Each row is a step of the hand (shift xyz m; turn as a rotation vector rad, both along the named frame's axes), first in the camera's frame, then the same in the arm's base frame.
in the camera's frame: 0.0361 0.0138 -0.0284 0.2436 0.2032 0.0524
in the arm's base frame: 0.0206 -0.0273 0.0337 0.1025 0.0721 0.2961
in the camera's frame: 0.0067 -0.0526 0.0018 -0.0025 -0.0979 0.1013
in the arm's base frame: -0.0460 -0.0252 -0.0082 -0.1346 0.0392 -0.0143
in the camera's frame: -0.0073 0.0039 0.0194 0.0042 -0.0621 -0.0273
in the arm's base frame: -0.0057 0.0201 -0.0028 -0.0382 -0.0533 -0.0178
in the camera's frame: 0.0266 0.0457 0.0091 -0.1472 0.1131 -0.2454
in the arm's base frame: 0.0291 0.0218 0.0395 0.2474 -0.1110 -0.1455
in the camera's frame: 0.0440 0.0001 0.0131 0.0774 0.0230 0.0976
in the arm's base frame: -0.0140 -0.0012 0.0437 -0.0447 0.0710 0.0949
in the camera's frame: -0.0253 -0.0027 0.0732 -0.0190 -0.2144 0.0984
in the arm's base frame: -0.0366 0.0670 -0.0134 -0.2277 -0.0136 -0.0632
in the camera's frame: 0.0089 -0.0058 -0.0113 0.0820 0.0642 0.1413
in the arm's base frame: -0.0004 -0.0147 0.0050 -0.0340 0.1257 0.1177
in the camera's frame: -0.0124 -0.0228 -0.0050 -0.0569 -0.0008 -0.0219
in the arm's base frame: -0.0144 -0.0115 -0.0189 0.0201 -0.0029 -0.0575
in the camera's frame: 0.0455 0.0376 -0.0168 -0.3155 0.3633 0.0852
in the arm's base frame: 0.0328 -0.0089 0.0511 0.3100 0.3305 -0.1829
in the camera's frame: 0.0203 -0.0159 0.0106 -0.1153 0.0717 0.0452
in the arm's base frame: -0.0222 -0.0043 0.0164 0.0549 0.1037 -0.0819
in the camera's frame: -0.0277 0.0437 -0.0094 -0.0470 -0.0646 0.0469
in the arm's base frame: 0.0459 0.0205 -0.0153 -0.0709 0.0218 -0.0555
